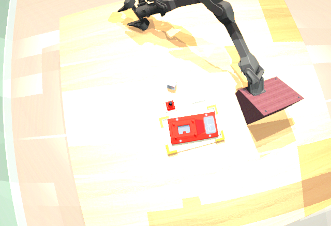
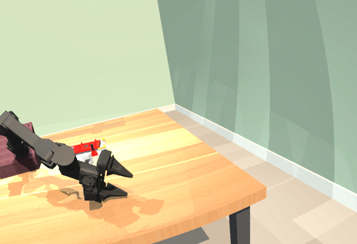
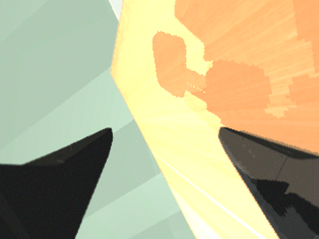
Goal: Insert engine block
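The engine block is 120 mm behind my gripper tip, 380 mm to the left of it and 30 mm below it.
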